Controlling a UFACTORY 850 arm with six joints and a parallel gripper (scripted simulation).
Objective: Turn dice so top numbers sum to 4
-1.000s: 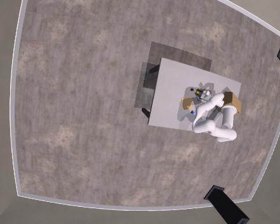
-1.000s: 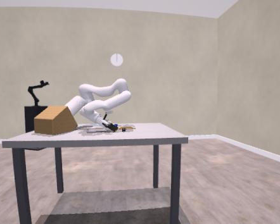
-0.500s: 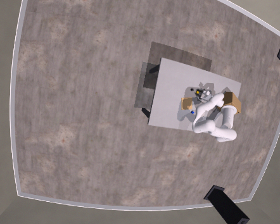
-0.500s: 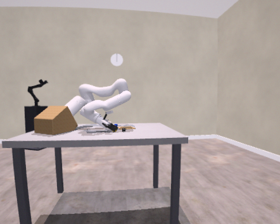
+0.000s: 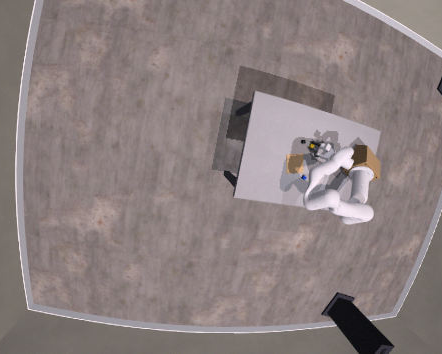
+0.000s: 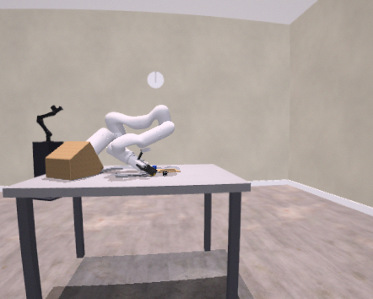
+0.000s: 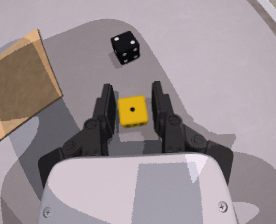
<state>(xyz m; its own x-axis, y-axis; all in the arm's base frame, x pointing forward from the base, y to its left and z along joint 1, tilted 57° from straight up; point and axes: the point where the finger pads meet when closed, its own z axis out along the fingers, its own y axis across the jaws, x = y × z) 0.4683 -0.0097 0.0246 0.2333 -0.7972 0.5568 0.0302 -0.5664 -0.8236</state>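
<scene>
My gripper is now 10 mm above the yellow die. From my hand the other things lie so: tan mat 50 mm ahead, 180 mm to the left, 20 mm below; black die 80 mm ahead, 10 mm to the left, 10 mm below; blue die 70 mm behind, 230 mm to the left, 10 mm below.
</scene>
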